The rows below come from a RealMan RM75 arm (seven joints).
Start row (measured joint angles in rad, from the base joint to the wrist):
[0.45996 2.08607 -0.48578 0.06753 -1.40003 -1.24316 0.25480]
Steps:
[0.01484 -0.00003 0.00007 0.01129 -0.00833 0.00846 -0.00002]
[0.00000 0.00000 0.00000 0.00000 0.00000 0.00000 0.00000]
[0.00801 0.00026 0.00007 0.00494 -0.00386 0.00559 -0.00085]
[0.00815 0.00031 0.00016 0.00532 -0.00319 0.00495 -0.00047]
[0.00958 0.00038 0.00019 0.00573 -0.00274 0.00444 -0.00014]
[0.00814 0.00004 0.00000 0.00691 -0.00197 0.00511 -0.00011]
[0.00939 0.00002 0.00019 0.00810 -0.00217 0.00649 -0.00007]
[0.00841 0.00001 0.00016 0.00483 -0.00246 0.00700 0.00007]
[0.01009 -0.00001 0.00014 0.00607 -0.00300 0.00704 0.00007]
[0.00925 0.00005 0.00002 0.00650 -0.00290 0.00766 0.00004]
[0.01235 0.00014 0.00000 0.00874 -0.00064 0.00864 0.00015]
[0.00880 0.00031 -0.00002 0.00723 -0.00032 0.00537 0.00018]
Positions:
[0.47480 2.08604 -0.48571 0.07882 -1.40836 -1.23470 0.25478]
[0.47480 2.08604 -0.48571 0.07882 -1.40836 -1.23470 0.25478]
[0.48281 2.08630 -0.48564 0.08376 -1.41222 -1.22911 0.25393]
[0.49096 2.08661 -0.48548 0.08908 -1.41541 -1.22416 0.25346]
[0.50054 2.08699 -0.48529 0.09481 -1.41815 -1.21972 0.25332]
[0.50868 2.08703 -0.48529 0.10172 -1.42012 -1.21461 0.25321]
[0.51807 2.08705 -0.48510 0.10982 -1.42229 -1.20812 0.25314]
[0.52648 2.08706 -0.48494 0.11465 -1.42475 -1.20112 0.25321]
[0.53657 2.08705 -0.48480 0.12072 -1.42775 -1.19408 0.25328]
[0.54582 2.08710 -0.48478 0.12722 -1.43065 -1.18642 0.25332]
[0.55817 2.08724 -0.48478 0.13596 -1.43129 -1.17778 0.25347]
[0.56697 2.08755 -0.48480 0.14319 -1.43161 -1.17241 0.25365]

